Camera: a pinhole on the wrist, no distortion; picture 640 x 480 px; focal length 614.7 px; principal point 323.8 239.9 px. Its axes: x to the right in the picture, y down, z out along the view. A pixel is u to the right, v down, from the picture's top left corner.
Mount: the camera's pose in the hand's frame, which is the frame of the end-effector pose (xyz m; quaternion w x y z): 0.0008 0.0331 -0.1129 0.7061 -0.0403 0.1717 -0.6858
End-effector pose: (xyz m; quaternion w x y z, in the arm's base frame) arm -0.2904 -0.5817 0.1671 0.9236 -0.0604 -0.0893 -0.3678
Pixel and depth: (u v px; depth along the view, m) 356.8 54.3 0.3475
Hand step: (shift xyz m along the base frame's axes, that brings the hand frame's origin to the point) -0.0627 0.0014 0.2379
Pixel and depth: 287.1 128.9 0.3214
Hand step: -0.0019 0.0033 0.2132
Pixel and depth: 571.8 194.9 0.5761
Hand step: -0.1609 -0.2351 0.4284
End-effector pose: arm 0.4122 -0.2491 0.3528 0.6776 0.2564 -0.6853 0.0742
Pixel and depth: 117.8 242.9 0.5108
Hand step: -0.3961 -0.1230 0.1490
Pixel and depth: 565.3 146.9 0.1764
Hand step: -0.0101 -0.0866 0.0069
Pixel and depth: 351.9 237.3 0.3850
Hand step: -0.1889 -0.1842 0.0797
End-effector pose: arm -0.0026 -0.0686 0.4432 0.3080 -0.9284 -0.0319 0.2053
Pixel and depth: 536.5 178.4 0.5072
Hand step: -0.0280 0.4000 -0.1515
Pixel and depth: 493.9 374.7 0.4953
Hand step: 0.1247 0.3598 -0.1971
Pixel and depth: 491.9 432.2 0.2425
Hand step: 0.1056 0.1291 -0.0690
